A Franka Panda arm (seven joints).
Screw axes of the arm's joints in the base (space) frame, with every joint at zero. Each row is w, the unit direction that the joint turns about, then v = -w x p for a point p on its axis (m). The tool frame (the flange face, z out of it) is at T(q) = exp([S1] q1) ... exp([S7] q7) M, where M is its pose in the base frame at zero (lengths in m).
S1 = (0, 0, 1, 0, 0, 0)
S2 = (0, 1, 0, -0.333, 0, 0)
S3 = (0, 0, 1, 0, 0, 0)
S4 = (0, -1, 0, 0.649, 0, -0.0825)
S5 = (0, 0, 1, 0, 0, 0)
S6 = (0, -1, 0, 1.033, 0, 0)
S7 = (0, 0, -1, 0, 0.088, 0)
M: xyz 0.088 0 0.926 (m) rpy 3.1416 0 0 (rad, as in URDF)
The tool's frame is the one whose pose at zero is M.
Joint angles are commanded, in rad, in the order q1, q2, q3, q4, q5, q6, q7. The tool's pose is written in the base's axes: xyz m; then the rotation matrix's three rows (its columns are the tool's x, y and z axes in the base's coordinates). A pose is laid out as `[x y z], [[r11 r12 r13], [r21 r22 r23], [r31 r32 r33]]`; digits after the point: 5 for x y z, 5 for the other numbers.
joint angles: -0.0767 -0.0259 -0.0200 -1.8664 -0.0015 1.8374 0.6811
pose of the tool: [0.55145 -0.05371 0.52096], [[0.71274 -0.70142 -0.00317], [-0.70143 -0.71274 -0.00062], [-0.00183 0.00267 -0.99999]]
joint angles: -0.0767 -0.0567 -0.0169 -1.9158 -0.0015 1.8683 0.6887
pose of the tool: [0.54264 -0.05122 0.51689], [[0.70958 -0.70456 0.00911], [-0.70458 -0.70962 -0.00133], [0.00740 -0.00548 -0.99996]]
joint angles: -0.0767 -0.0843 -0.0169 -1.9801 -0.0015 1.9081 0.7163
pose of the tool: [0.53278 -0.05034 0.50447], [[0.68990 -0.72380 0.01224], [-0.72384 -0.68997 -0.00114], [0.00927 -0.00808 -0.99992]]
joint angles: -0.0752 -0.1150 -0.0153 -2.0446 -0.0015 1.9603 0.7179
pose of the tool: [0.52328 -0.04782 0.49453], [[0.69076 -0.72244 0.03060], [-0.72273 -0.69113 -0.00240], [0.02288 -0.02045 -0.99953]]
